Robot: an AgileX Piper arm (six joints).
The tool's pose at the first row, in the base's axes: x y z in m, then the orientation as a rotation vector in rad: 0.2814, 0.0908, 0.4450, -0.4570, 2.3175, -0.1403
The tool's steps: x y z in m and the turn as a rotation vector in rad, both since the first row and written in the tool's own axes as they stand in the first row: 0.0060, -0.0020, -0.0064, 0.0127, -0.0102, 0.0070; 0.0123, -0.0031, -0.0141, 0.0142, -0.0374, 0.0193; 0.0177, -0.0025, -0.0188, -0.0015, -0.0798, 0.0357; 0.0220, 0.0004, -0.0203, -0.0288, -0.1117, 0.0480; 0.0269, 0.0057, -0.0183, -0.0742, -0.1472, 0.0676; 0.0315, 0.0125, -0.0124, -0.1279, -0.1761, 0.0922; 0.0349, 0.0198, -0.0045, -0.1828, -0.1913, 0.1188; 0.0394, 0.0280, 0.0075, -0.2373, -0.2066, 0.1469; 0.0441, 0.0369, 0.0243, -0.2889, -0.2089, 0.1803
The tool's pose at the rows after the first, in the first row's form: 0.2736, 0.0865, 0.4460, -0.4422, 2.3067, -0.1489; 0.2643, 0.0829, 0.4475, -0.4265, 2.2822, -0.1376; 0.2573, 0.0813, 0.4471, -0.4144, 2.2463, -0.1012; 0.2527, 0.0824, 0.4446, -0.4128, 2.2213, -0.0567; 0.2494, 0.0856, 0.4387, -0.4114, 2.1957, 0.0120; 0.2486, 0.0905, 0.4299, -0.4082, 2.1769, 0.0902; 0.2499, 0.0963, 0.4203, -0.4033, 2.1703, 0.1675; 0.2532, 0.1027, 0.4069, -0.3962, 2.1620, 0.2449; 0.2594, 0.1099, 0.3898, -0.3818, 2.1654, 0.3191
